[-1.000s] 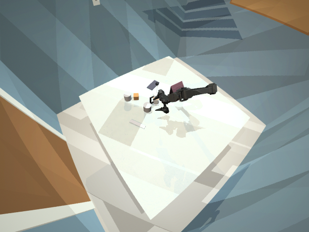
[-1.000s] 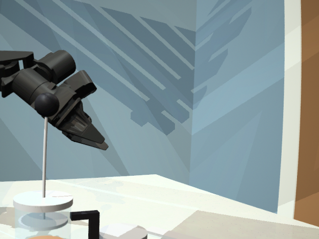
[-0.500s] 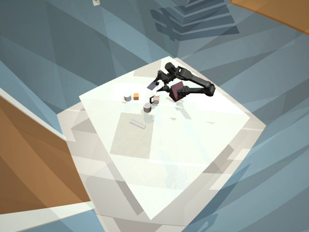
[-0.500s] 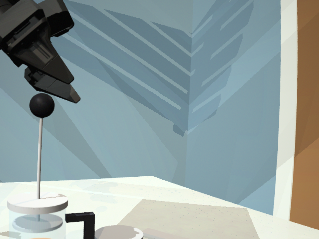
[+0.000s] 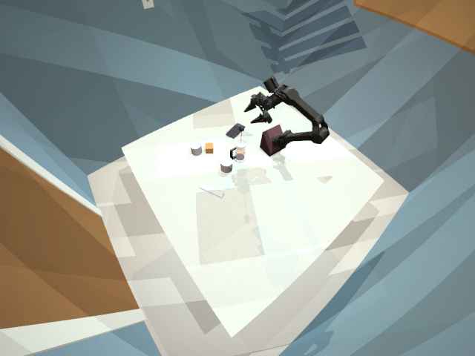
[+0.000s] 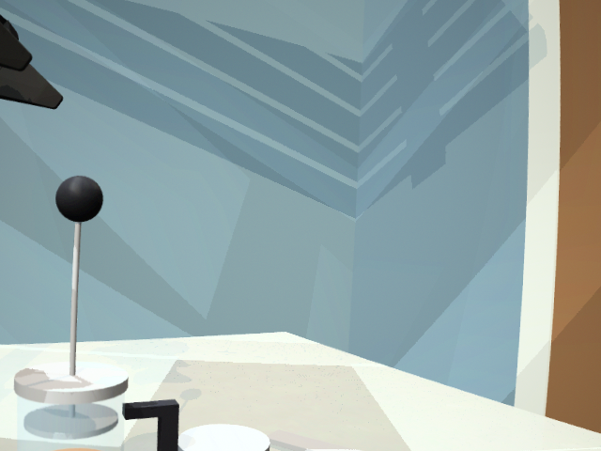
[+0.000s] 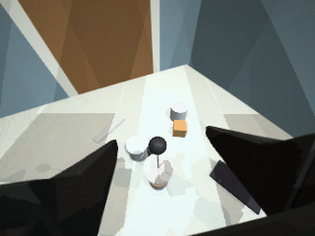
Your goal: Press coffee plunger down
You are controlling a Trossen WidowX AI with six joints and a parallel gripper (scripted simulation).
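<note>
Now: gripper tip 40 mm short of the coffee press and 200 mm above it. Also, from my gripper tip: flat pale strip (300 mm ahead, 110 mm to the left, 320 mm below).
</note>
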